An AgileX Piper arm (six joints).
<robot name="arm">
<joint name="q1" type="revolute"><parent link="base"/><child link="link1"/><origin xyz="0 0 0.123"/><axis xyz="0 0 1"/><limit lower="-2.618" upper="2.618"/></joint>
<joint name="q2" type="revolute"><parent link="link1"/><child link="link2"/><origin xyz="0 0 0"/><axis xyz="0 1 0"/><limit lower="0" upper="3.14"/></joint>
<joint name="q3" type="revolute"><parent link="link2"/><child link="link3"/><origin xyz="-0.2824 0 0.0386"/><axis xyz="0 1 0"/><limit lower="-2.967" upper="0"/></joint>
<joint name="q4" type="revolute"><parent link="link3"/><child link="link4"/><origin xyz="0.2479 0 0.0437"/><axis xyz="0.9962 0 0.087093"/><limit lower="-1.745" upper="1.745"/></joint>
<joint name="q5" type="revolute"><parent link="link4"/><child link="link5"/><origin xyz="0 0 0"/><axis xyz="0 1 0"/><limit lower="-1.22" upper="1.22"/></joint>
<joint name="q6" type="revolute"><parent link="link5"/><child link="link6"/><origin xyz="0.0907 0 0.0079"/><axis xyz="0.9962 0 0.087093"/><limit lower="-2.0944" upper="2.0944"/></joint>
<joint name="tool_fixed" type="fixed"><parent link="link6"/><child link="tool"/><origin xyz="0 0 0" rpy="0 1.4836 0"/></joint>
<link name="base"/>
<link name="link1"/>
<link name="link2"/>
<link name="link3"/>
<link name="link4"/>
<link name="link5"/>
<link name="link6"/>
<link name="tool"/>
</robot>
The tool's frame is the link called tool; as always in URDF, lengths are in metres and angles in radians.
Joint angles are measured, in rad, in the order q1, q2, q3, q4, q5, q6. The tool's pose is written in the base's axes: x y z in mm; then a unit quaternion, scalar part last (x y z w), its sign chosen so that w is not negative. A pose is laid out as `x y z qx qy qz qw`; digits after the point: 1 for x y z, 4 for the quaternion.
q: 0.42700, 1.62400, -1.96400, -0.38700, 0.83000, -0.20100
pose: 333.1 123.7 495.6 -0.2814 0.7694 -0.1277 0.5590
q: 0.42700, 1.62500, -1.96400, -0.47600, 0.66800, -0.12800
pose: 337.4 125.1 510.4 -0.2631 0.7205 -0.1373 0.6267
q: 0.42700, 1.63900, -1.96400, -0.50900, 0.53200, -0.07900
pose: 343.2 131.4 517.1 -0.2564 0.6816 -0.1247 0.6739
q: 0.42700, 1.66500, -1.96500, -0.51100, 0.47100, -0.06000
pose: 352.1 138.0 512.8 -0.2573 0.6699 -0.1134 0.6871
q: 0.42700, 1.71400, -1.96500, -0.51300, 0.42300, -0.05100
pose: 368.9 147.7 497.7 -0.2657 0.6685 -0.1068 0.6864
